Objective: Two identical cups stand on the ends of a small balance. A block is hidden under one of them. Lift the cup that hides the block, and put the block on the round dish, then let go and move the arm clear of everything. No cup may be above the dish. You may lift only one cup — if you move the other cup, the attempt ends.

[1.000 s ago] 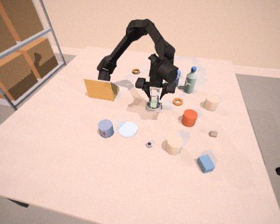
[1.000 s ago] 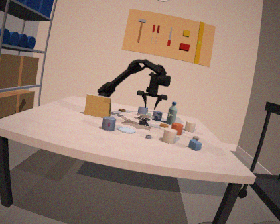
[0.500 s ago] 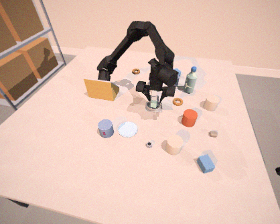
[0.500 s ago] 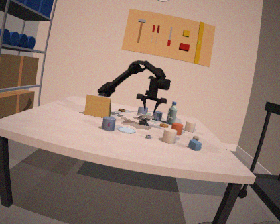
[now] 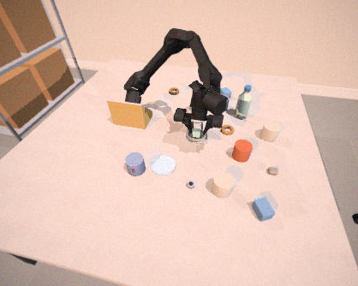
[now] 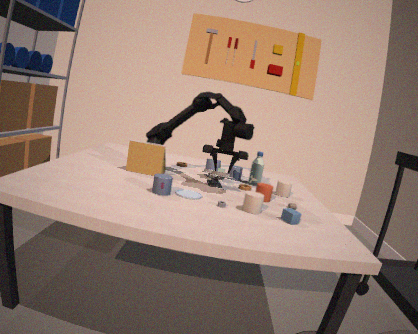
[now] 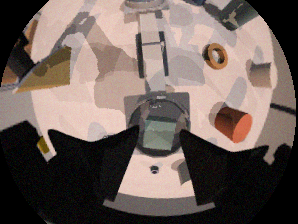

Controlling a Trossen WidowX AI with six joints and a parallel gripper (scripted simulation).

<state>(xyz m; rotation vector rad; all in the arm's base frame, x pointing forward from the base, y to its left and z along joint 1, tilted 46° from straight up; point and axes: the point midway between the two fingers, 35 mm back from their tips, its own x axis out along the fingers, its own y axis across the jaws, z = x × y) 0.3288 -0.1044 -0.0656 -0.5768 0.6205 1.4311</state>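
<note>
The round pale dish lies 120 mm behind my gripper tip, 130 mm to the right of it and 80 mm below it. Round my gripper tip: orange-red cylinder 210 mm ahead, 10 mm to the right, 50 mm below; then nut 10 mm ahead, 200 mm to the right, 80 mm below; then teal block right at my gripper tip.
</note>
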